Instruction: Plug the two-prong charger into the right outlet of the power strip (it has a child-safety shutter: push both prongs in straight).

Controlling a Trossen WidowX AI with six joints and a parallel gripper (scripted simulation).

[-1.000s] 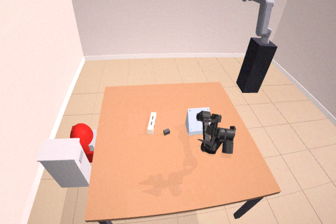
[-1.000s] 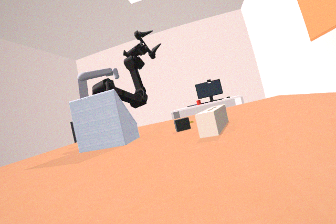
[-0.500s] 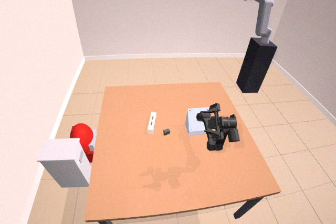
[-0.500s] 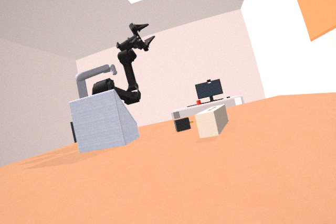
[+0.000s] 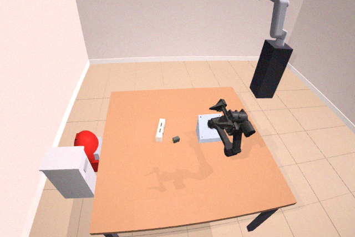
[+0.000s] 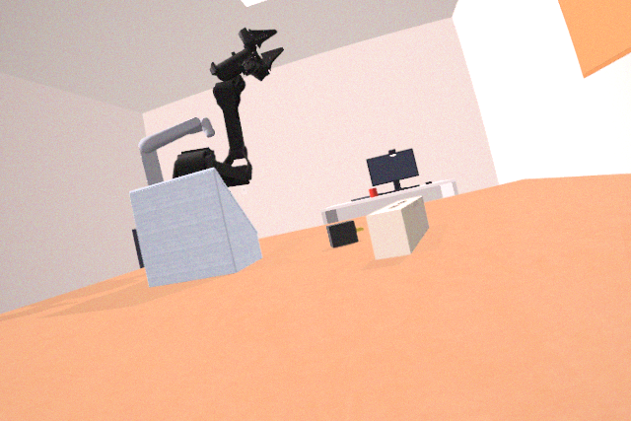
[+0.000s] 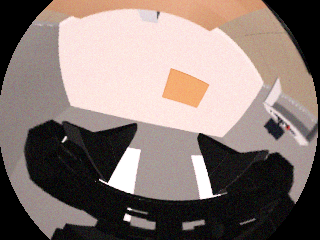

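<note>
The two-prong charger lies 560 mm below my gripper tip, 320 mm to the right of it and 130 mm ahead of it.
</note>
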